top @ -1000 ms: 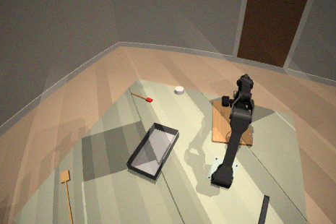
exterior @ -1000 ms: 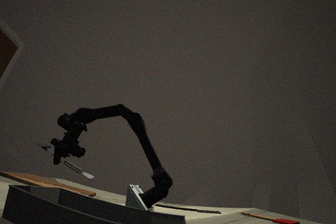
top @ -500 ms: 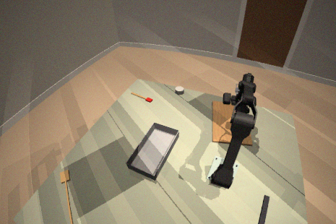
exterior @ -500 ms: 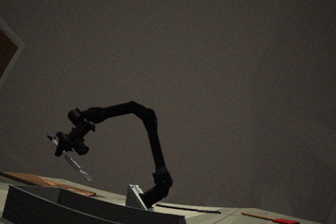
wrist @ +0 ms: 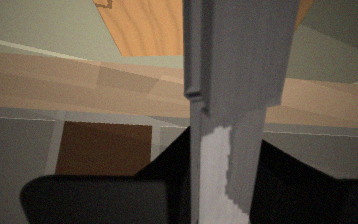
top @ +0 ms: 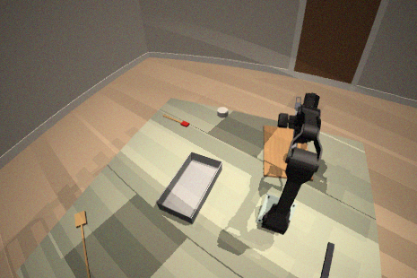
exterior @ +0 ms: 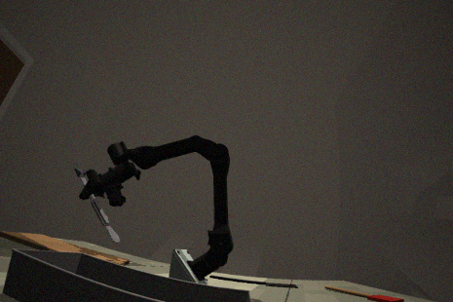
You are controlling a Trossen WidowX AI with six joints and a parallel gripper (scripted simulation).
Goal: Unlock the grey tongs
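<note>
The wooden board is 17 cm below my gripper tip. Round my gripper tip: dark bar (59 cm to the left, 31 cm behind, 18 cm below); roasting tin (42 cm to the left, 31 cm ahead, 15 cm below).
</note>
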